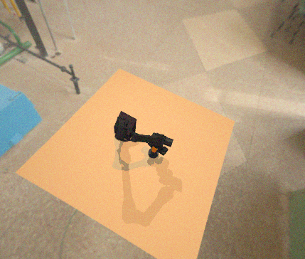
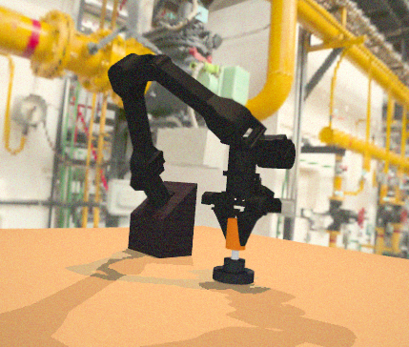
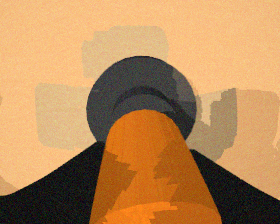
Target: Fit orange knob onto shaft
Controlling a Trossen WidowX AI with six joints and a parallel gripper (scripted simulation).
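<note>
My gripper tip is now 4 cm above the round black pedestal. The rest, counted from my gripper tip: orange knob: 3 cm above.
</note>
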